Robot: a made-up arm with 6 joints.
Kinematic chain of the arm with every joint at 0, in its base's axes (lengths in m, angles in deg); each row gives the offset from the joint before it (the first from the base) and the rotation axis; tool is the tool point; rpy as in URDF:
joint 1: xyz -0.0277 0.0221 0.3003 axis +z
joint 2: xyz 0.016 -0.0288 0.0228 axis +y
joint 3: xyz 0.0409 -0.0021 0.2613 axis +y
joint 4: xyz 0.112 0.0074 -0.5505 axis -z
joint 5: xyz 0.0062 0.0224 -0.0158 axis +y
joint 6: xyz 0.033 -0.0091 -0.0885 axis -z
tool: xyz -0.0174 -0.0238 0.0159 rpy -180 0 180
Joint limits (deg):
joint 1: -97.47..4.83
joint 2: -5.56..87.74
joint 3: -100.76..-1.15
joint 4: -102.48..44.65
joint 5: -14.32..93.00
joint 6: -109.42..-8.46
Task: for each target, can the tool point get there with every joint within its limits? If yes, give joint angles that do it. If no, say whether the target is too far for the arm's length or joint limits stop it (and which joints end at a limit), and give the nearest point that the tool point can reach.
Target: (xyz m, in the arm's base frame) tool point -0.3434 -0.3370 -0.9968
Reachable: no: too far | nearest point -0.1211 -0.3085 -0.3748 | short by 0.661 m
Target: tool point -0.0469 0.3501 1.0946
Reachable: no: joint limits stop it (at a limit: joint 1, joint 2, joint 3, joint 5, joint 6) | nearest point 0.5466 0.1039 0.9282 | short by 0.664 m
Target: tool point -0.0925 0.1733 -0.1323
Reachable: yes | joints -89.26 73.44 -21.90 -80.21 64.39 -69.49
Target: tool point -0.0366 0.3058 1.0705
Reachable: no: joint limits stop it (at a limit: joint 1, joint 2, joint 3, joint 5, joint 6) | nearest point 0.5462 0.1018 0.9301 | short by 0.633 m
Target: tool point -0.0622 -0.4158 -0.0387
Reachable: yes | joints -88.83 32.49 -50.94 -5.02 74.70 -20.04
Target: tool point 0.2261 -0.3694 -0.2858
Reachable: yes | joints -53.59 74.67 -82.28 -15.05 50.18 -96.00
